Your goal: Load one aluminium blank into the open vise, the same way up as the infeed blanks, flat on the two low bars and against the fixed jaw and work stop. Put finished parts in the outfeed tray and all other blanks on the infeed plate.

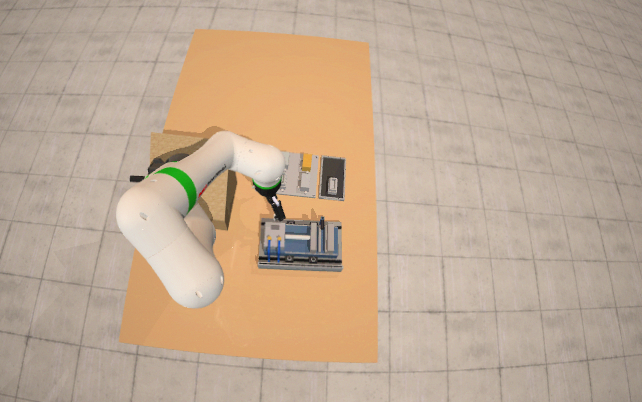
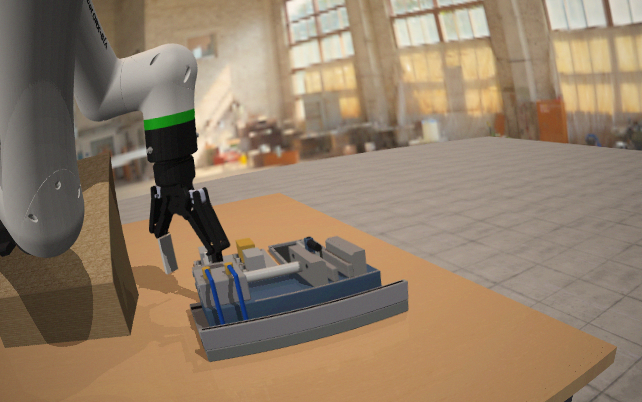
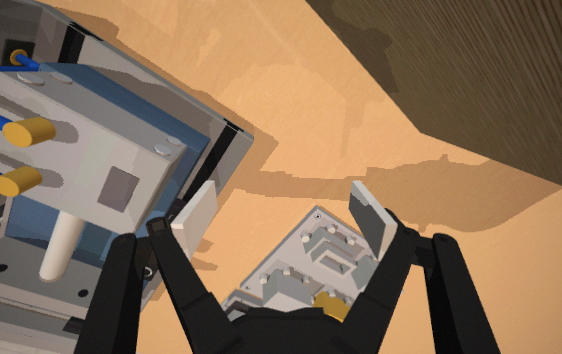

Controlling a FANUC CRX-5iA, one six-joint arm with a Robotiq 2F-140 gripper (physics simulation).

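Note:
My gripper point(image 2: 193, 265) point(image 3: 283, 194) is open and empty. It hangs low beside the vise's cylinder end, near the infeed plate point(image 1: 295, 171) point(image 3: 291, 252). On the plate are a grey block point(image 1: 304, 181) point(image 2: 253, 258) point(image 3: 285, 291), a yellow block point(image 1: 306, 162) point(image 2: 245, 247) point(image 3: 331, 304), a stepped part with a rectangular pocket point(image 3: 335, 264) and another grey block point(image 3: 365, 274), partly behind a finger. A similar pocketed part point(image 1: 332, 185) lies in the outfeed tray point(image 1: 327, 167). The vise point(image 1: 297, 247) point(image 2: 290, 292) is open; no blank shows between the moving jaw point(image 1: 314, 237) point(image 2: 306, 265) and fixed jaw point(image 1: 330, 237) point(image 2: 345, 256).
The dark work stop point(image 1: 322, 223) point(image 2: 313, 244) rises beside the jaws. Blue hoses point(image 1: 269, 250) point(image 2: 236, 290) arch from the cylinder block with its yellow fittings point(image 3: 31, 131). The wooden pedestal point(image 1: 165, 143) point(image 2: 65, 312) point(image 3: 480, 65) under the arm stands close to the gripper.

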